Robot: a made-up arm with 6 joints. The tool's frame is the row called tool.
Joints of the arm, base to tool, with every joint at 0 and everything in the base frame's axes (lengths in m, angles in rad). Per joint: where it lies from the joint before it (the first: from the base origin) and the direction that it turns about. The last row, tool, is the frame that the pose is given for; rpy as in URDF.
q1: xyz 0.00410 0.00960 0.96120 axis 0 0 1
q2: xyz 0.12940 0.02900 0.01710 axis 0 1 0
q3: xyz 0.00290 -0.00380 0.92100 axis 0 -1 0
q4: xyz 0.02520 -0.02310 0.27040 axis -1 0 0
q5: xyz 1.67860 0.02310 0.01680 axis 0 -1 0
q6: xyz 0.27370 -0.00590 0.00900 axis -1 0 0
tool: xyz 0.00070 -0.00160 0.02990 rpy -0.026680 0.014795 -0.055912
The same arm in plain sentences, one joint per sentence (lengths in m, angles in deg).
The arm has six revolute joints in a row. What follows holds with every joint at zero, and every direction is one of the base frame's. The first joint sits 0.0041 m along +x and 0.0096 m along +y and 0.9612 m along +z from the base frame's origin and rotates about +z. The second joint sits 0.1294 m along +x and 0.029 m along +y and 0.0171 m along +z from the first joint and rotates about +y. The third joint sits 0.0029 m along +x and 0.0038 m along -y and 0.921 m along +z from the second joint and rotates about -y. The fourth joint sits 0.0252 m along +x and 0.0231 m along -y and 0.2704 m along +z from the third joint and rotates about -x. The fifth joint sits 1.6786 m along +x and 0.0231 m along +y and 0.0168 m along +z from the fourth joint and rotates about -y. The sixth joint sits 0.2737 m along +x and 0.0059 m along -y and 0.009 m along +z from the fifth joint and rotates about -x. The tool frame, which is the frame that the pose is given for, sits 0.0007 m along +x and 0.0016 m along -y and 0.0299 m along +z from the sixth joint; its axes are the base frame's turned by roll -1.53, pitch 0.85 and yaw -3.2 deg (as in URDF: about the fixed x, then y, then z).
